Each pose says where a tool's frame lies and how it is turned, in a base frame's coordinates. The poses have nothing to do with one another.
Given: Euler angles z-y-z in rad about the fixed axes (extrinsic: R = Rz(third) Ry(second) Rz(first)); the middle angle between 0 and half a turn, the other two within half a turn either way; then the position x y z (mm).
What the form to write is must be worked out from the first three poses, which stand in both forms.
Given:
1: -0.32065 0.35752 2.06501 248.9 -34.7 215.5
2: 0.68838 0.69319 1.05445 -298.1 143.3 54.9
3: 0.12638 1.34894 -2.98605 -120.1 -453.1 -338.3
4: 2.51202 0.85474 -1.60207 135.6 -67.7 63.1
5: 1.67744 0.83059 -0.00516 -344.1 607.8 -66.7
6: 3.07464 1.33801 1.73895 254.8 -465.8 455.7
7: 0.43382 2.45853 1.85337 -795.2 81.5 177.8
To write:
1: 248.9 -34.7 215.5 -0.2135 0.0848 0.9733 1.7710
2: -298.1 143.3 54.9 -0.0777 0.4197 0.9043 1.8409
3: -120.1 -453.1 -338.3 0.6282 0.0092 -0.7780 2.9217
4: 135.6 -67.7 63.1 0.6362 -0.3363 0.6944 1.2275
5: -344.1 607.8 -66.7 0.3808 0.3405 0.8597 1.8210
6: 254.8 -465.8 455.7 -0.4723 -0.5988 -0.6467 1.8992
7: -795.2 81.5 177.8 -0.6200 0.7217 0.3078 2.8632
